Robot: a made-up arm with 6 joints. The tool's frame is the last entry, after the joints.
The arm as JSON. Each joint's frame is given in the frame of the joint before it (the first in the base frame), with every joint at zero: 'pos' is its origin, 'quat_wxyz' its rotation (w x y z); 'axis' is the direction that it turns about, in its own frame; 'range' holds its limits. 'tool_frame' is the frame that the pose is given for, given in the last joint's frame.
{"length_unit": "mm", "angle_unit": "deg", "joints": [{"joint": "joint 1", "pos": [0.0, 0.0, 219.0], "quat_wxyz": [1.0, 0.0, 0.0, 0.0], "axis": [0.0, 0.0, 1.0], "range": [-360.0, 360.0]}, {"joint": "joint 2", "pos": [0.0, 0.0, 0.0], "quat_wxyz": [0.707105, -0.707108, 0.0, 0.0], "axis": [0.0, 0.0, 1.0], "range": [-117.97, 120.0]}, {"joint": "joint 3", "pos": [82.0, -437.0, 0.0], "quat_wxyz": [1.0, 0.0, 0.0, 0.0], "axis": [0.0, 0.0, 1.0], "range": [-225.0, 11.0]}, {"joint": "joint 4", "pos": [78.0, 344.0, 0.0], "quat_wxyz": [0.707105, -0.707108, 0.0, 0.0], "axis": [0.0, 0.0, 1.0], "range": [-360.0, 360.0]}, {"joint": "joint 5", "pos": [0.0, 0.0, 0.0], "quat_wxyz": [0.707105, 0.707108, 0.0, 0.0], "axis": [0.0, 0.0, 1.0], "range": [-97.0, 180.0]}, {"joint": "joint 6", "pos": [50.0, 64.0, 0.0], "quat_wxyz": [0.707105, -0.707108, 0.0, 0.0], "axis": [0.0, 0.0, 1.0], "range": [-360.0, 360.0]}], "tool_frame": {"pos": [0.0, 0.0, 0.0], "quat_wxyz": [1.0, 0.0, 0.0, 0.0]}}
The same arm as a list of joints. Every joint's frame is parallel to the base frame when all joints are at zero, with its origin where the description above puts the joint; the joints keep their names.
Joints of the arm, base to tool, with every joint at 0 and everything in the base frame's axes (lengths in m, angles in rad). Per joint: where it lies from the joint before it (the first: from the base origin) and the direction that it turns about. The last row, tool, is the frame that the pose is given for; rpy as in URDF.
joint 1: axis +z offset 0 0 0.219
joint 2: axis +y offset 0 0 0
joint 3: axis +y offset 0.082 0 0.437
joint 4: axis -z offset 0.078 0 -0.344
joint 5: axis +y offset 0 0 0
joint 6: axis -z offset 0.05 0 -0.064
tool: offset 0 0 0 rpy 3.1416 0 0
Joint limits (rad, base to tool): -6.2832..6.2832 -2.059..2.0944 -3.927..0.192 -6.2832..6.2832 -1.693..3.1416 -6.2832..6.2832

